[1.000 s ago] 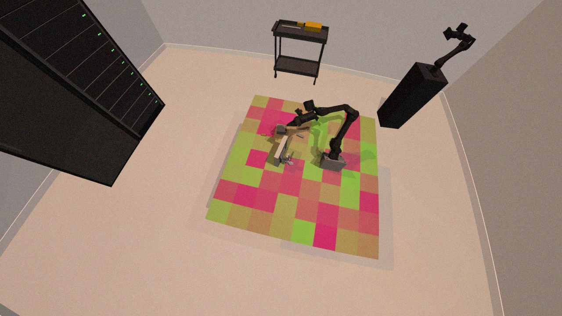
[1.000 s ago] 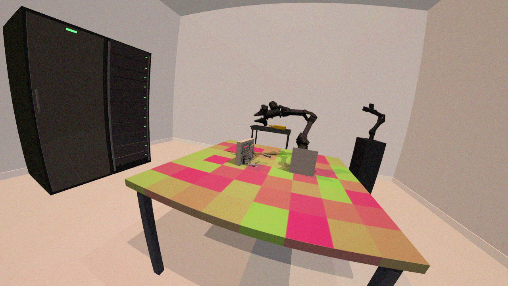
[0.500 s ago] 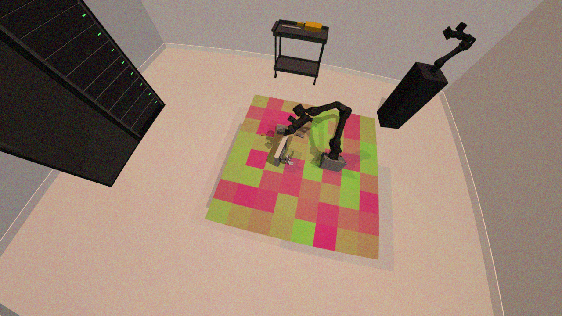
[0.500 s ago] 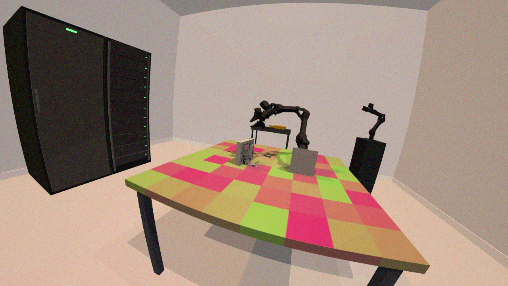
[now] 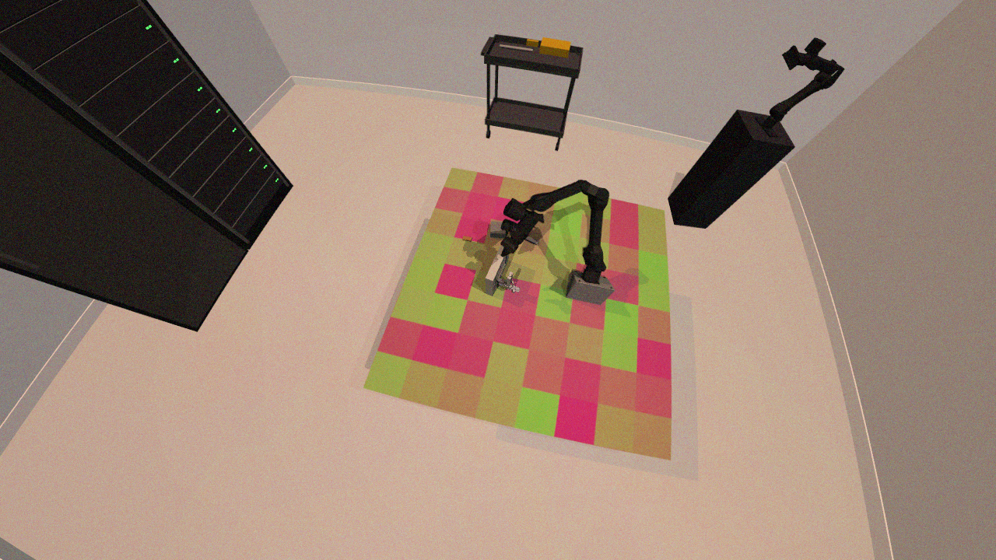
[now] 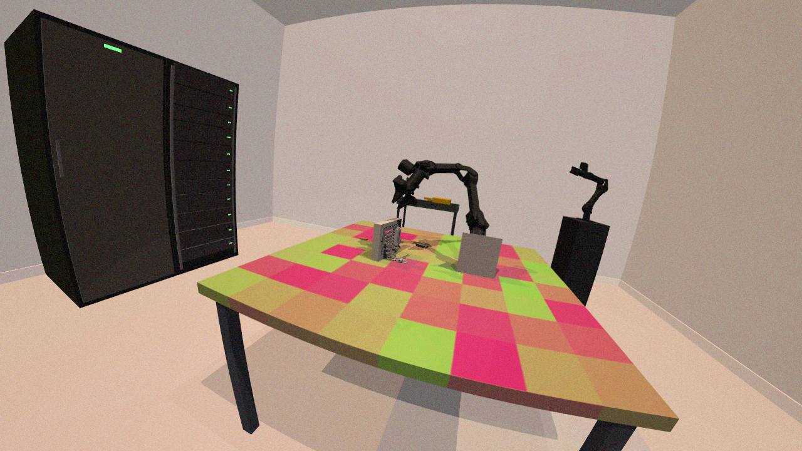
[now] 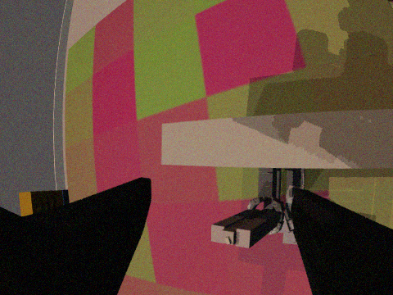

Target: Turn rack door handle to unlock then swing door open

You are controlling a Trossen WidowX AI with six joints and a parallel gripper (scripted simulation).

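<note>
The upright handle lies 40 mm behind my gripper tip, 50 mm to the left of it and 160 mm below it. Round my gripper tip: grey block (40 mm ahead, 270 mm to the right, 220 mm below); then orange piece (200 mm ahead, 210 mm to the right, 240 mm below).
</note>
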